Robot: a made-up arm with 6 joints.
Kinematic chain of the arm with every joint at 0, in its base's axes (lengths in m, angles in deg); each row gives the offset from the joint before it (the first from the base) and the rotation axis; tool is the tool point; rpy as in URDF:
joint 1: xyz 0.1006 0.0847 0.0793 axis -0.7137 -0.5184 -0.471
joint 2: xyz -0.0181 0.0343 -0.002 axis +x
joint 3: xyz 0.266 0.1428 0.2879 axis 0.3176 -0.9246 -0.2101
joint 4: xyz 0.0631 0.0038 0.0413 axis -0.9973 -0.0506 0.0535
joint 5: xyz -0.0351 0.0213 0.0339 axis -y
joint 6: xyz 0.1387 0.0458 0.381 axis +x
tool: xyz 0.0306 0.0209 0.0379 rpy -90 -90 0
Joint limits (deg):
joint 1: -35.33..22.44
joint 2: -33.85..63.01
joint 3: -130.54..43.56
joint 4: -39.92..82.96
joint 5: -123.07..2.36
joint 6: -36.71..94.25
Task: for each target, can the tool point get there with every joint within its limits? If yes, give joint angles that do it. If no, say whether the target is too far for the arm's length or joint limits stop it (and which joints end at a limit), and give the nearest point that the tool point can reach.
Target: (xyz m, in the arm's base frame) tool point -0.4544 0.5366 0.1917
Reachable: no: joint limits stop it (at a limit: joint 1, joint 2, joint 3, joint 4) | nearest point -0.1656 0.4888 0.2150 | short by 0.294 m
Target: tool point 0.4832 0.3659 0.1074
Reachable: yes | joints -16.89 45.75 -40.65 0.06 -106.77 55.64
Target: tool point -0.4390 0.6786 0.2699
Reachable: no: joint limits stop it (at a limit: joint 1, joint 2, joint 3, joint 5) | nearest point -0.1476 0.5647 0.2592 | short by 0.313 m
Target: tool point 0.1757 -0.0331 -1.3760
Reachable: no: too far | nearest point 0.3372 0.2524 -0.3076 | short by 1.118 m
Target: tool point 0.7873 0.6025 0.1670
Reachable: yes | joints -1.44 -26.07 -19.03 44.68 -45.38 50.86
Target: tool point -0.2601 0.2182 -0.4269
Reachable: no: joint limits stop it (at a limit: joint 2, joint 3) | nearest point 0.0305 0.3048 -0.1507 | short by 0.410 m
